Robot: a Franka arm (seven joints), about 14 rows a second.
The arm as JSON. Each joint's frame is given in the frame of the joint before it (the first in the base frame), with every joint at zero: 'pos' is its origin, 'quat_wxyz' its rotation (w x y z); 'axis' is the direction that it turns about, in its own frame. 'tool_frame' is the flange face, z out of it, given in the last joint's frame.
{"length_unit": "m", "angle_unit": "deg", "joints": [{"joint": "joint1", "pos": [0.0, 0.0, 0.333], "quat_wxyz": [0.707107, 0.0, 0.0, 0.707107], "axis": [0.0, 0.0, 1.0]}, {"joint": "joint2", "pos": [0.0, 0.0, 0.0], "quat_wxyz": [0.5, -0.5, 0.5, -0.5], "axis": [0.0, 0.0, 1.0]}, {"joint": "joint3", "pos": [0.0, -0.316, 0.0], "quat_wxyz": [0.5, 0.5, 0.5, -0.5], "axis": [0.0, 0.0, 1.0]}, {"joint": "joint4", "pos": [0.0, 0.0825, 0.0], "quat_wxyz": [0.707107, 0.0, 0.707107, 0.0], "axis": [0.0, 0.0, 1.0]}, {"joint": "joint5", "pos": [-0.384, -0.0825, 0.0], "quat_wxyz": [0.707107, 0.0, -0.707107, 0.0], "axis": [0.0, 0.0, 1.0]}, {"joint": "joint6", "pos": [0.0, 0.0, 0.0], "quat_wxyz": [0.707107, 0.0, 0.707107, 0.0], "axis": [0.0, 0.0, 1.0]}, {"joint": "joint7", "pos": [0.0, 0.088, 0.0], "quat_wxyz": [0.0, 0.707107, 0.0, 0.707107], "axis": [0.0, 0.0, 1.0]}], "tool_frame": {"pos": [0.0, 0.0, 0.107], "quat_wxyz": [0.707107, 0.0, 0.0, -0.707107]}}
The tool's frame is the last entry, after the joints.
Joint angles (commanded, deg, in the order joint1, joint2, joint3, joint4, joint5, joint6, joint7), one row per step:
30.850 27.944 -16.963 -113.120 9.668 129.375 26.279
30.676 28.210 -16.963 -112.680 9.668 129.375 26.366
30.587 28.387 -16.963 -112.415 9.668 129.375 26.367
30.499 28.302 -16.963 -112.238 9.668 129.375 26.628
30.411 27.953 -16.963 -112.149 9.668 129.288 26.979
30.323 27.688 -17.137 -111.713 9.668 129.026 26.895
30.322 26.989 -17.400 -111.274 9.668 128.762 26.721
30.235 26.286 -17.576 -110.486 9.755 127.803 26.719
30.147 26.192 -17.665 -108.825 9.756 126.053 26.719
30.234 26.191 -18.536 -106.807 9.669 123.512 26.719
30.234 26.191 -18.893 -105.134 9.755 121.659 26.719
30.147 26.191 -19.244 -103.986 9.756 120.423 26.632
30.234 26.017 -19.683 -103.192 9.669 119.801 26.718
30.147 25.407 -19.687 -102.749 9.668 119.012 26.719
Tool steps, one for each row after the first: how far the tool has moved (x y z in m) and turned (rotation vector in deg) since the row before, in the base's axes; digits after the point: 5 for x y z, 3 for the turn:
0.00255 -0.00089 0.00022 -0.033 -0.196 -0.199
0.00146 -0.00040 -0.00004 -0.020 -0.101 -0.053
0.00140 -0.00035 0.00201 0.048 -0.256 -0.321
0.00116 -0.00034 0.00399 0.133 -0.317 -0.424
0.00309 -0.00133 0.00549 0.154 -0.423 -0.106
0.00370 -0.00096 0.01006 0.349 -0.816 -0.009
0.00402 -0.00042 0.01157 0.417 -0.445 -0.216
0.00590 0.00166 0.01042 0.194 0.039 0.031
0.00725 -0.00383 0.01226 -0.238 0.378 -0.392
0.00543 -0.00022 0.01018 0.086 0.155 -0.164
0.00409 -0.00220 0.00728 -0.012 0.045 -0.167
0.00342 -0.00187 0.00750 -0.059 -0.406 -0.231
0.00096 -0.00006 0.00870 0.309 -0.172 -0.036

